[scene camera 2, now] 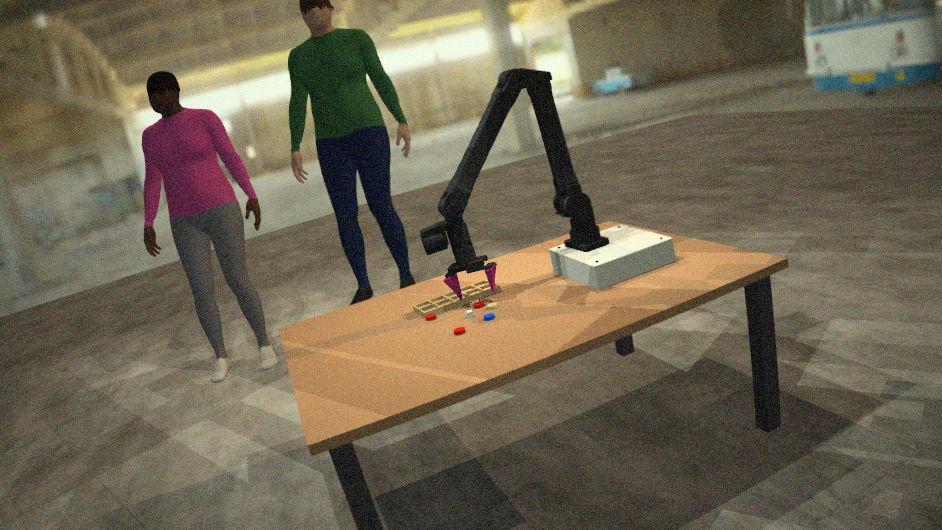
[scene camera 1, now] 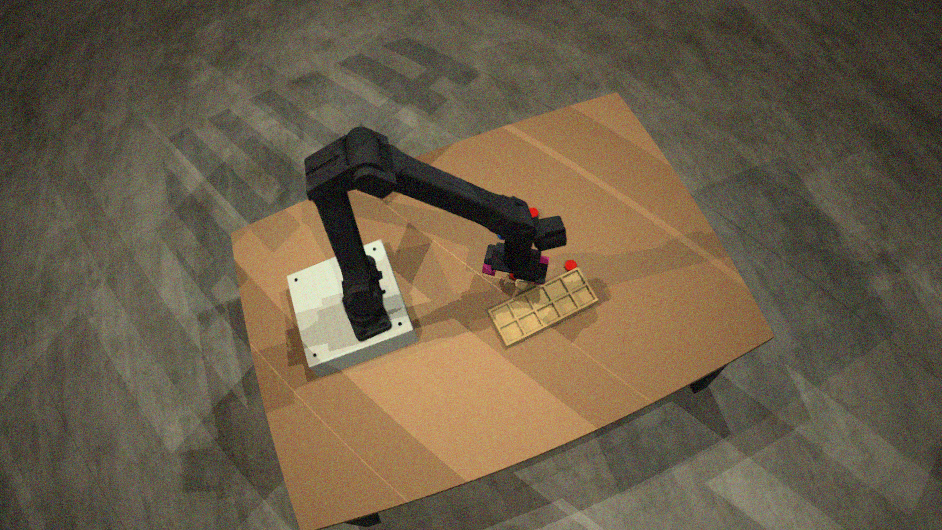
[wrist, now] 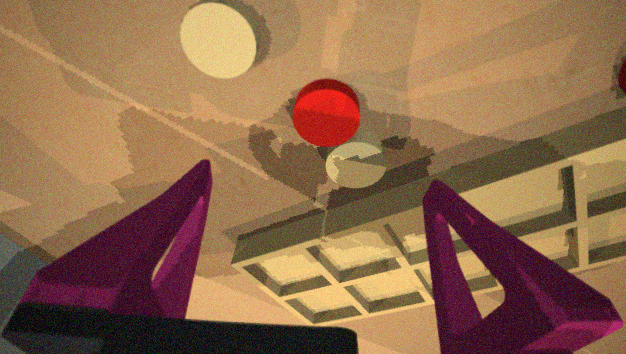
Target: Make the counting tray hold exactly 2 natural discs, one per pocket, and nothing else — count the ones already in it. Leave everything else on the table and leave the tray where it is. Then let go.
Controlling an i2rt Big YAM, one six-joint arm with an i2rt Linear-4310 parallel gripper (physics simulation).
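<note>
The pale wooden counting tray [scene camera 1: 507,342] [scene camera 2: 421,311] [wrist: 280,245] lies on the table; no disc shows in its visible pockets, though a finger covers part of it in the wrist view. One natural disc [wrist: 356,167] [scene camera 1: 520,284] lies just outside the tray's long side, close to a red disc [wrist: 326,112] [scene camera 2: 478,304]. Another natural disc [wrist: 218,40] [scene camera 2: 492,305] lies farther from the tray, toward the base side. My gripper [scene camera 1: 517,270] [scene camera 2: 476,294] [wrist: 323,180] is open and empty, its magenta fingers above the table beside and partly over the tray.
A red disc [scene camera 1: 570,265] [scene camera 2: 430,317] lies near the tray's far end. Another red disc [scene camera 1: 533,212] [scene camera 2: 459,330] and a blue disc [scene camera 2: 488,316] lie farther from the tray. A small white piece [scene camera 2: 469,314] lies between them and the tray. The white base box [scene camera 1: 322,296] [scene camera 2: 632,257] carries the arm.
</note>
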